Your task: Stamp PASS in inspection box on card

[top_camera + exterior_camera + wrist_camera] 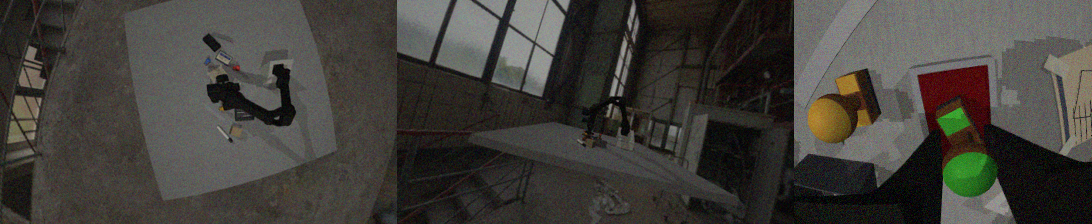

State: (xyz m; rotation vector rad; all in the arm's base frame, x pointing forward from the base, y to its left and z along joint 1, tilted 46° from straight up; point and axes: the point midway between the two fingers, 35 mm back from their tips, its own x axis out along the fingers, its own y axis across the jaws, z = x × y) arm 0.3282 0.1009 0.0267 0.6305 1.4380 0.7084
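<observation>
My gripper tip is now 1 cm past the red ink pad and 5 cm above it. The rest, counted from my gripper tip: green-knobbed stamp 1 cm behind, 1 cm below; yellow-knobbed stamp 1 cm ahead, 8 cm to the left, 3 cm below; cream card 13 cm to the right, 5 cm below.
</observation>
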